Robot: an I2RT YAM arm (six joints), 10 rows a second.
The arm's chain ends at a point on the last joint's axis. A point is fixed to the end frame.
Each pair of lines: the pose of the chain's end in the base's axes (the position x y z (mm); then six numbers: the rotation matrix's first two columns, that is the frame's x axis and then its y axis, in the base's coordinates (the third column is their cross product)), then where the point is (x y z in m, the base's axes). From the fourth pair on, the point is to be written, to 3 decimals.
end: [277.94 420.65 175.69 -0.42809 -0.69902 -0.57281 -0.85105 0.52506 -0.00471]
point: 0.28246 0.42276 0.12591
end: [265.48 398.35 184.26 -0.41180 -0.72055 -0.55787 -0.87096 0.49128 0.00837]
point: 0.26890 0.40018 0.13439
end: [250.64 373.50 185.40 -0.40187 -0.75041 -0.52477 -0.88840 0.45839 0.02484]
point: 0.25236 0.37409 0.13541
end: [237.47 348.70 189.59 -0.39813 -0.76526 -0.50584 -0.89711 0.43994 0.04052]
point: 0.238 0.349 0.140
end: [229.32 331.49 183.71 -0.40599 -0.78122 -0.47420 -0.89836 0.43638 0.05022]
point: 0.229 0.330 0.134
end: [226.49 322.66 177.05 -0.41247 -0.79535 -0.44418 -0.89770 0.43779 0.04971]
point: 0.225 0.320 0.127
